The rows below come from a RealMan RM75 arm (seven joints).
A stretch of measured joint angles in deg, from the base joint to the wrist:
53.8 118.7 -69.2 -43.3 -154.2 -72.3 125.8
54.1 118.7 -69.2 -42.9 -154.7 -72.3 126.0
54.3 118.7 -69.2 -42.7 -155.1 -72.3 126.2
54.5 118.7 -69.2 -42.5 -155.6 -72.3 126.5
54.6 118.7 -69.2 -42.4 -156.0 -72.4 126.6
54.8 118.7 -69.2 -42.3 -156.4 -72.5 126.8
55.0 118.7 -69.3 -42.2 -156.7 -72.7 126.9
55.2 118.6 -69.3 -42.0 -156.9 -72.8 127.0
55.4 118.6 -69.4 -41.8 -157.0 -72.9 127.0
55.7 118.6 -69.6 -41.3 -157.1 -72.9 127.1
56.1 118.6 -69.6 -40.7 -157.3 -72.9 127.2
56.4 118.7 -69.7 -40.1 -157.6 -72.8 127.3
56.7 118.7 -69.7 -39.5 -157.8 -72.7 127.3
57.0 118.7 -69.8 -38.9 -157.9 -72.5 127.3
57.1 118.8 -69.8 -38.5 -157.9 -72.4 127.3
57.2 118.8 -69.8 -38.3 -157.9 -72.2 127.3
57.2 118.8 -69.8 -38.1 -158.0 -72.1 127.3
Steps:
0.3 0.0 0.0 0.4 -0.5 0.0 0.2
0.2 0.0 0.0 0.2 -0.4 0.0 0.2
0.2 0.0 0.0 0.2 -0.5 0.0 0.3
0.1 0.0 0.0 0.1 -0.4 -0.1 0.1
0.2 0.0 0.0 0.1 -0.4 -0.1 0.2
0.2 0.0 -0.1 0.1 -0.3 -0.2 0.1
0.2 -0.1 0.0 0.2 -0.2 -0.1 0.1
0.2 0.0 -0.1 0.2 -0.1 -0.1 0.0
0.3 0.0 -0.2 0.5 -0.1 0.0 0.1
0.4 0.0 0.0 0.6 -0.2 0.0 0.1
0.3 0.1 -0.1 0.6 -0.3 0.1 0.1
0.3 0.0 0.0 0.6 -0.2 0.1 0.0
0.3 0.0 -0.1 0.6 -0.1 0.2 0.0
0.1 0.1 0.0 0.4 0.0 0.1 0.0
0.1 0.0 0.0 0.2 0.0 0.2 0.0
0.0 0.0 0.0 0.2 -0.1 0.1 0.0

